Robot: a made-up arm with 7 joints. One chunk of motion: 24 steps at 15 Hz.
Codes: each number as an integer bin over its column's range. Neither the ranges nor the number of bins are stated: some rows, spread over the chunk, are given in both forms.
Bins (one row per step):
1: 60 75 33 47 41 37
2: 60 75 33 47 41 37
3: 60 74 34 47 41 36
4: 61 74 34 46 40 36
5: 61 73 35 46 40 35
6: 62 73 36 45 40 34
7: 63 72 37 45 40 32
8: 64 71 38 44 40 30
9: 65 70 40 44 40 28
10: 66 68 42 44 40 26
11: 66 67 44 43 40 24
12: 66 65 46 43 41 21
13: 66 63 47 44 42 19
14: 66 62 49 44 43 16
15: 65 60 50 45 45 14
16: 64 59 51 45 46 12
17: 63 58 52 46 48 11
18: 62 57 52 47 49 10
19: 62 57 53 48 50 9
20: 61 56 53 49 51 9
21: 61 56 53 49 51 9
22: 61 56 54 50 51 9
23: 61 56 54 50 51 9
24: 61 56 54 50 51 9
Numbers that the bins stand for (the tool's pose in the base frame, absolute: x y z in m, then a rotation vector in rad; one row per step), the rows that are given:
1: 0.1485 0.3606 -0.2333 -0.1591 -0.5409 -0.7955
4: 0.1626 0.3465 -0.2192 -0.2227 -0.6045 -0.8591
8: 0.2051 0.3040 -0.1626 -0.3500 -0.6045 -1.2409
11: 0.2333 0.2475 -0.0778 -0.4136 -0.6045 -1.6227
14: 0.2333 0.1768 -0.0071 -0.3500 -0.4136 -2.1318
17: 0.1909 0.1202 0.0354 -0.2227 -0.0955 -2.4500
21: 0.1626 0.0919 0.0495 -0.0318 0.0955 -2.5773
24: 0.1626 0.0919 0.0636 0.0318 0.0955 -2.5773
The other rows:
2: 0.1485 0.3606 -0.2333 -0.1591 -0.5409 -0.7955
3: 0.1485 0.3465 -0.2192 -0.1591 -0.5409 -0.8591
5: 0.1626 0.3323 -0.2051 -0.2227 -0.6045 -0.9227
6: 0.1768 0.3323 -0.1909 -0.2864 -0.6045 -0.9864
7: 0.1909 0.3182 -0.1768 -0.2864 -0.6045 -1.1136
9: 0.2192 0.2899 -0.1343 -0.3500 -0.6045 -1.3682
10: 0.2333 0.2616 -0.1061 -0.3500 -0.6045 -1.4955
12: 0.2333 0.2192 -0.0495 -0.4136 -0.5409 -1.8136
13: 0.2333 0.1909 -0.0354 -0.3500 -0.4773 -1.9409
15: 0.2192 0.1485 0.0071 -0.2864 -0.2864 -2.2591
16: 0.2051 0.1343 0.0212 -0.2864 -0.2227 -2.3864
18: 0.1768 0.1061 0.0354 -0.1591 -0.0318 -2.5136
19: 0.1768 0.1061 0.0495 -0.0955 0.0318 -2.5773
20: 0.1626 0.0919 0.0495 -0.0318 0.0955 -2.5773
22: 0.1626 0.0919 0.0636 0.0318 0.0955 -2.5773
23: 0.1626 0.0919 0.0636 0.0318 0.0955 -2.5773

